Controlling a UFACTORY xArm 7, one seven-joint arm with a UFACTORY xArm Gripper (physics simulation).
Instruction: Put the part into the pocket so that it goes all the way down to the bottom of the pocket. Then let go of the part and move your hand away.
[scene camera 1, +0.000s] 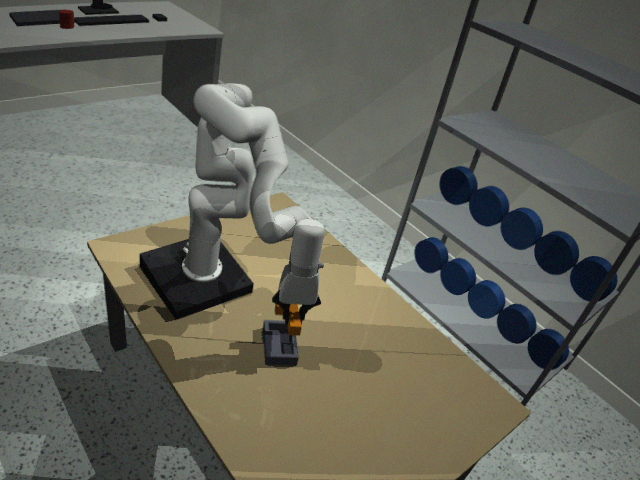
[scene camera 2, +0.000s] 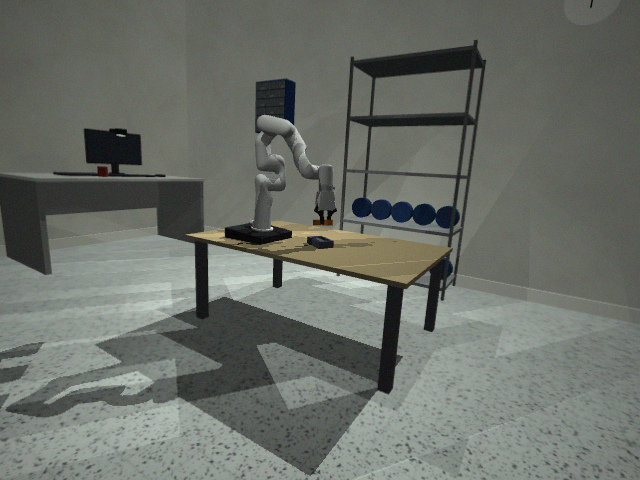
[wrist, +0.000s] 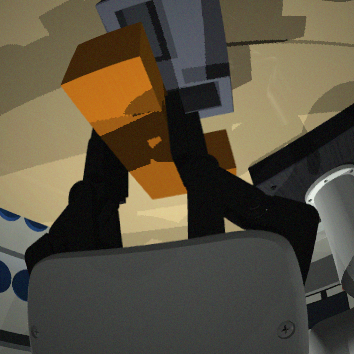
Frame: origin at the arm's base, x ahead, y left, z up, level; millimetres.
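Seen in the pictures: gripper, fingertip midpoint: (scene camera 1: 292, 321) (scene camera 2: 325, 223) (wrist: 144, 118); arm's base, link origin: (scene camera 1: 202, 267) (scene camera 2: 262, 228) (wrist: 332, 186).
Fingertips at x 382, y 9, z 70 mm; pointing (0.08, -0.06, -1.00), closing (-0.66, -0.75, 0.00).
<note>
Offsets run from my fingertips to a thing's top centre. Level surfaces: height alone.
The orange part @[dx -13, dy -9, dz +29 mm] (scene camera 1: 294, 326) (scene camera 2: 316, 222) (wrist: 117, 87) is a blocky piece with a smaller end showing past one finger in the wrist view. My gripper (scene camera 1: 295, 315) (scene camera 2: 324, 218) (wrist: 144, 118) is shut on it and holds it in the air. The dark blue-grey pocket block @[dx -21, dy -10, dz -81 mm] (scene camera 1: 280, 358) (scene camera 2: 320, 242) (wrist: 192, 37) rests on the table, with recesses open at the top. In scene camera 2 a gap shows between the part and the block below. In scene camera 1 the part overlaps the block's right side. The part hides some of the block in the wrist view.
The wooden table @[dz -117 mm] (scene camera 1: 336, 413) (scene camera 2: 377, 258) carries the arm's black base plate (scene camera 1: 170, 289) (scene camera 2: 240, 235) (wrist: 265, 185), to the left of the block in the scene views. A metal shelf rack (scene camera 1: 430, 144) (scene camera 2: 347, 144) with blue discs stands behind the table. A desk (scene camera 1: 191, 36) (scene camera 2: 180, 180) stands farther left.
</note>
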